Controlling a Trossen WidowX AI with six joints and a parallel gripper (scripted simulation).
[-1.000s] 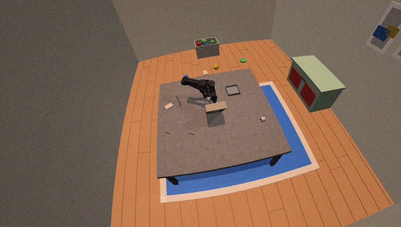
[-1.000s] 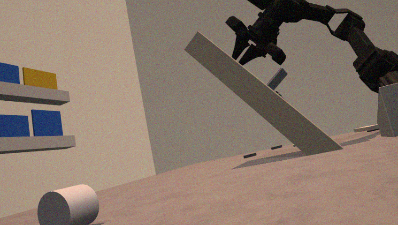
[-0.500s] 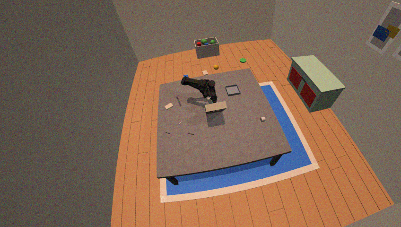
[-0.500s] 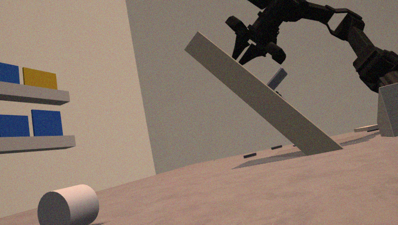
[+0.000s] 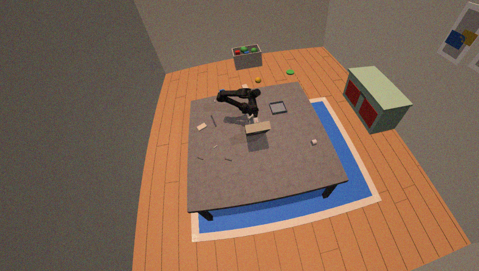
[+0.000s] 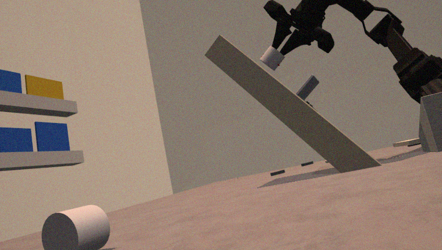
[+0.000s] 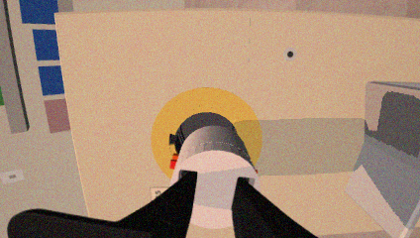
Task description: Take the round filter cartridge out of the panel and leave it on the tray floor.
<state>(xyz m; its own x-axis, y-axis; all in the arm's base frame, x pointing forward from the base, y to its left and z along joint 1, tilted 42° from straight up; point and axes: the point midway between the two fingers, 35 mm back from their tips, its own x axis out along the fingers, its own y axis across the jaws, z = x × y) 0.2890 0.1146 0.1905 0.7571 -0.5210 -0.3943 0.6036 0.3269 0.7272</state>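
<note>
My gripper tip is now 10 mm to the left of the service panel and 100 mm above it. From my gripper tip the other things lie so: filter cartridge: 10 mm ahead, 10 mm below; tray: 310 mm behind, 330 mm to the left, 280 mm below.
</note>
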